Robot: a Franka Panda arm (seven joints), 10 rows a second.
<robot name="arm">
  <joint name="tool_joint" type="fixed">
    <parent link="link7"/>
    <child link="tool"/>
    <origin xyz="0 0 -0.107" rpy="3.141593 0 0"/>
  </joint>
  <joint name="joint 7" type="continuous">
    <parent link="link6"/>
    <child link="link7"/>
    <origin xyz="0.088 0 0" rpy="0 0 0"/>
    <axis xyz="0 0 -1"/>
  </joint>
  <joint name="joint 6" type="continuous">
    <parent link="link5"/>
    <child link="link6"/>
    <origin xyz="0 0 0" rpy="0 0 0"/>
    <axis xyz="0 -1 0"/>
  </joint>
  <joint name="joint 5" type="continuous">
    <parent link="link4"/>
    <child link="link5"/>
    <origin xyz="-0.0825 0 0.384" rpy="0 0 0"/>
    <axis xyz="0 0 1"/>
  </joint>
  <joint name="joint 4" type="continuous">
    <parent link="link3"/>
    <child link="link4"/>
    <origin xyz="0.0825 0 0" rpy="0 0 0"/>
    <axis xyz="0 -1 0"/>
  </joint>
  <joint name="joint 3" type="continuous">
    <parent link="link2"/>
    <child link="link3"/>
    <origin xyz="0 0 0.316" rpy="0 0 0"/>
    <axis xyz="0 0 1"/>
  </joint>
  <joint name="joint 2" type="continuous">
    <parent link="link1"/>
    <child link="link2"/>
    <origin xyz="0 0 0" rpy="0 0 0"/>
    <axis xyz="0 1 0"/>
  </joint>
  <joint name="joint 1" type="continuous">
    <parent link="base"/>
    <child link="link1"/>
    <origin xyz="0 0 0.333" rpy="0 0 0"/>
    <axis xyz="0 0 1"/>
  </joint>
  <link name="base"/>
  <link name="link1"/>
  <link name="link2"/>
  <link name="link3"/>
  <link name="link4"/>
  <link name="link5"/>
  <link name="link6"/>
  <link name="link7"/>
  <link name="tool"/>
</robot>
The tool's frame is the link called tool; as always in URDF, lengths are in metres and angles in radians. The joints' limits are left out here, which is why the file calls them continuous.
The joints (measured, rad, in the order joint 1, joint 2, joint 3, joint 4, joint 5, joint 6, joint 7), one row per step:
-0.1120, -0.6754, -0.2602, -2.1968, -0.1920, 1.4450, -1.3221
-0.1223, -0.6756, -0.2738, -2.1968, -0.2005, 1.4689, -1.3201
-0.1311, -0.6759, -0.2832, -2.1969, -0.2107, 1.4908, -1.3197
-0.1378, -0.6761, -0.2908, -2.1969, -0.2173, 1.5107, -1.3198
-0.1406, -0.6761, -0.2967, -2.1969, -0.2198, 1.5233, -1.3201
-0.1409, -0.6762, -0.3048, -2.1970, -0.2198, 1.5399, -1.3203
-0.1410, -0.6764, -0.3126, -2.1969, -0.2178, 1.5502, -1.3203
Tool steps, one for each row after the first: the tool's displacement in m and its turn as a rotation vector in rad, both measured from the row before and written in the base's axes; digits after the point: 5 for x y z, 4 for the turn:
-0.00167, -0.01021, 0.00081, -0.0076, -0.0210, -0.0224
-0.00129, -0.00818, 0.00102, -0.0113, -0.0180, -0.0161
-0.00081, -0.00639, 0.00105, -0.0086, -0.0170, -0.0120
-0.00039, -0.00389, 0.00052, -0.0033, -0.0113, -0.0067
0.00015, -0.00393, 0.00064, -0.0012, -0.0161, -0.0058
-0.00038, -0.00333, 0.00023, 0.0027, -0.0113, -0.0059

